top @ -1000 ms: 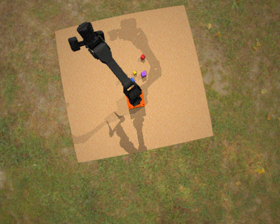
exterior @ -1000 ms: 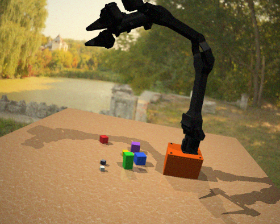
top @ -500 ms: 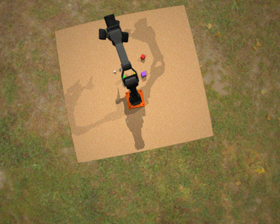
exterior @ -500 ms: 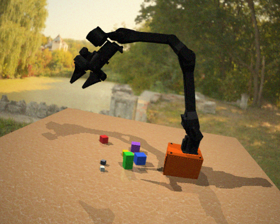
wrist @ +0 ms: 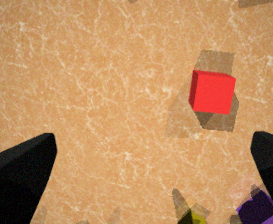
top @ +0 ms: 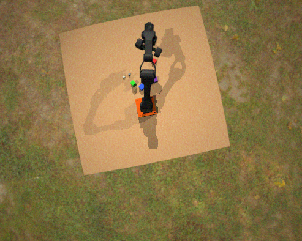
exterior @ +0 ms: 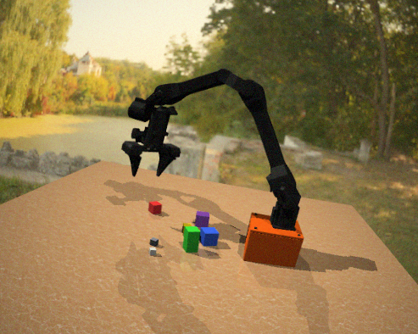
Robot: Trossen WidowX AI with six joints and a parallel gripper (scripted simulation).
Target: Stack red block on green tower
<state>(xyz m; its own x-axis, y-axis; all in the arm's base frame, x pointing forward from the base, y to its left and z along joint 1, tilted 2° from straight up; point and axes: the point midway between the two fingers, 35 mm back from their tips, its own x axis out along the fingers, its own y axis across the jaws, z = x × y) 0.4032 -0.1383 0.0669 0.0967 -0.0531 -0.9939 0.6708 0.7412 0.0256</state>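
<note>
The red block lies 11 cm below my gripper tip, 4 cm to the right of it and 3 cm behind it. The rest, counted from my gripper tip: purple block (19 cm behind, 11 cm below); then dark block (19 cm to the left, 12 cm below, 8 cm behind); then yellow block (15 cm behind, 11 cm below, 8 cm to the left).
</note>
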